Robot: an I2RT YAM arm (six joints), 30 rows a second.
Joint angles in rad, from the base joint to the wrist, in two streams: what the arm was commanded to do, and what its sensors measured. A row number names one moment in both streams.
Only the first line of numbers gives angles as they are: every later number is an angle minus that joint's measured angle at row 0.
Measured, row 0: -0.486, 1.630, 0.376, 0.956, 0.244, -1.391
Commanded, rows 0 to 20: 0.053, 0.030, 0.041, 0.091, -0.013, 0.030; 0.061, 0.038, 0.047, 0.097, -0.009, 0.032; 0.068, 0.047, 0.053, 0.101, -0.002, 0.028; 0.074, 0.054, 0.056, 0.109, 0.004, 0.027; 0.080, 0.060, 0.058, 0.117, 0.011, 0.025; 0.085, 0.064, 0.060, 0.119, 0.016, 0.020; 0.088, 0.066, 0.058, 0.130, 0.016, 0.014; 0.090, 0.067, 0.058, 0.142, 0.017, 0.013; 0.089, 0.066, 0.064, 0.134, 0.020, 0.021; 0.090, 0.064, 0.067, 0.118, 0.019, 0.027; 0.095, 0.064, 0.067, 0.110, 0.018, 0.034; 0.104, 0.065, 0.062, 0.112, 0.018, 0.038; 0.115, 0.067, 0.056, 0.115, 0.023, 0.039; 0.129, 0.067, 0.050, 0.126, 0.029, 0.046; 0.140, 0.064, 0.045, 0.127, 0.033, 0.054; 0.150, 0.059, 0.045, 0.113, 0.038, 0.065; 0.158, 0.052, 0.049, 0.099, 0.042, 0.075; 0.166, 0.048, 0.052, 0.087, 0.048, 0.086; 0.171, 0.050, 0.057, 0.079, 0.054, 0.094; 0.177, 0.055, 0.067, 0.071, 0.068, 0.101; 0.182, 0.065, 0.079, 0.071, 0.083, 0.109
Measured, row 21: 0.150, 0.062, 0.034, 0.021, 0.103, 0.056
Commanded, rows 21 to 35: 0.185, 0.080, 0.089, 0.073, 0.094, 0.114; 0.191, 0.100, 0.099, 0.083, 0.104, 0.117; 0.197, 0.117, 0.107, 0.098, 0.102, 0.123; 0.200, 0.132, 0.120, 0.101, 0.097, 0.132; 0.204, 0.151, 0.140, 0.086, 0.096, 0.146; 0.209, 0.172, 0.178, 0.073, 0.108, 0.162; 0.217, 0.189, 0.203, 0.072, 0.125, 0.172; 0.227, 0.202, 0.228, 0.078, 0.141, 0.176; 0.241, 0.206, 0.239, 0.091, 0.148, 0.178; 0.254, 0.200, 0.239, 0.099, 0.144, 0.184; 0.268, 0.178, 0.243, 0.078, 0.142, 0.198; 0.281, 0.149, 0.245, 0.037, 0.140, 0.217; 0.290, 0.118, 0.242, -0.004, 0.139, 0.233; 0.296, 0.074, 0.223, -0.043, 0.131, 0.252; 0.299, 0.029, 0.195, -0.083, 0.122, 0.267
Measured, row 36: 0.286, 0.132, 0.220, -0.025, 0.149, 0.189
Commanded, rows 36 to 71: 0.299, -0.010, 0.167, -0.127, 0.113, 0.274; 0.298, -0.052, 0.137, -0.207, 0.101, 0.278; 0.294, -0.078, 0.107, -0.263, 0.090, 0.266; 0.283, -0.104, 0.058, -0.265, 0.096, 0.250; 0.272, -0.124, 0.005, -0.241, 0.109, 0.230; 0.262, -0.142, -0.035, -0.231, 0.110, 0.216; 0.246, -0.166, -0.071, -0.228, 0.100, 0.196; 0.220, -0.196, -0.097, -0.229, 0.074, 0.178; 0.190, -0.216, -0.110, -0.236, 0.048, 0.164; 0.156, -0.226, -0.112, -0.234, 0.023, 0.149; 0.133, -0.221, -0.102, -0.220, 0.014, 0.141; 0.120, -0.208, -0.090, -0.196, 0.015, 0.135; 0.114, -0.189, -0.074, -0.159, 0.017, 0.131; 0.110, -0.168, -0.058, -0.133, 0.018, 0.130; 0.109, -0.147, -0.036, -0.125, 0.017, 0.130; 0.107, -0.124, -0.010, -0.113, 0.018, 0.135; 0.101, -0.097, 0.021, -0.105, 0.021, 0.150; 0.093, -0.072, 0.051, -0.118, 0.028, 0.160; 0.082, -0.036, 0.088, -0.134, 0.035, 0.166; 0.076, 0.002, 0.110, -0.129, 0.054, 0.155; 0.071, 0.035, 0.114, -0.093, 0.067, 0.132; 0.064, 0.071, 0.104, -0.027, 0.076, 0.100; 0.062, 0.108, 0.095, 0.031, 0.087, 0.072; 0.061, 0.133, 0.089, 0.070, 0.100, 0.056; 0.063, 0.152, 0.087, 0.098, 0.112, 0.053; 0.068, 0.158, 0.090, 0.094, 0.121, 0.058; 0.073, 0.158, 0.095, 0.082, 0.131, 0.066; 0.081, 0.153, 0.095, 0.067, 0.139, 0.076; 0.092, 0.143, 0.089, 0.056, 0.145, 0.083; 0.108, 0.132, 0.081, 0.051, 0.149, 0.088; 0.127, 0.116, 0.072, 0.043, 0.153, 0.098; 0.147, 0.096, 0.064, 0.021, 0.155, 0.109; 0.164, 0.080, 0.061, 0.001, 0.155, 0.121; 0.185, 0.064, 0.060, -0.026, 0.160, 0.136; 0.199, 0.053, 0.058, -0.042, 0.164, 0.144; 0.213, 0.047, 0.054, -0.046, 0.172, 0.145
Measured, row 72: 0.151, 0.086, 0.058, -0.041, 0.209, 0.102
